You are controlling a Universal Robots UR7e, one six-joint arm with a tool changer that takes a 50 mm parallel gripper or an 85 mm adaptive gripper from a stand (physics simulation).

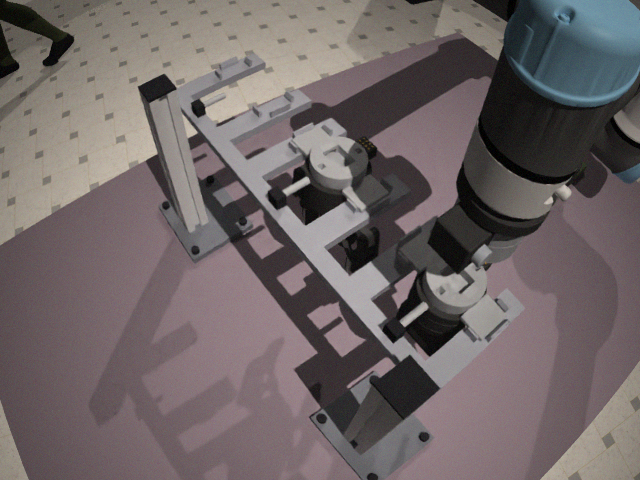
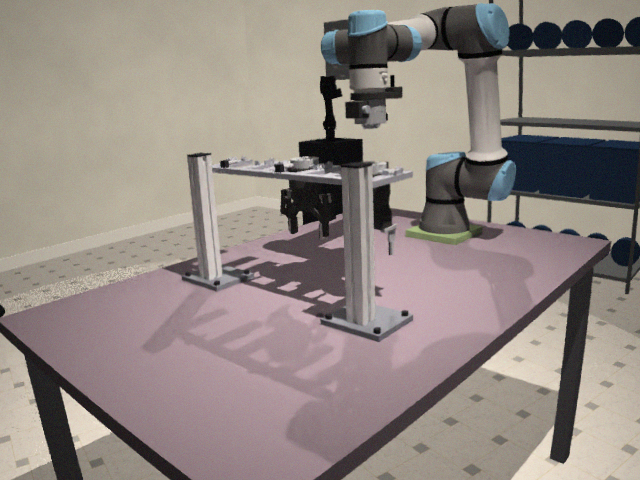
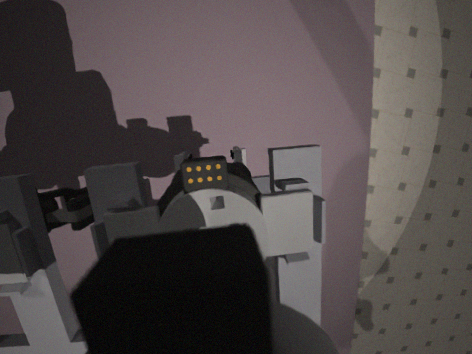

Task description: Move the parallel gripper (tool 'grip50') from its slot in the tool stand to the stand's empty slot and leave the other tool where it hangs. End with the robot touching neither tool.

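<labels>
Parallel gripper (image 2: 382, 214) at 112 cm from the lens; adaptive gripper (image 2: 306, 196) at 125 cm from the lens. The marked spots on the parallel gripper and the adaptive gripper are 21 cm apart. A tool stand (image 2: 361, 317) stands 107 cm from the lens.
</labels>
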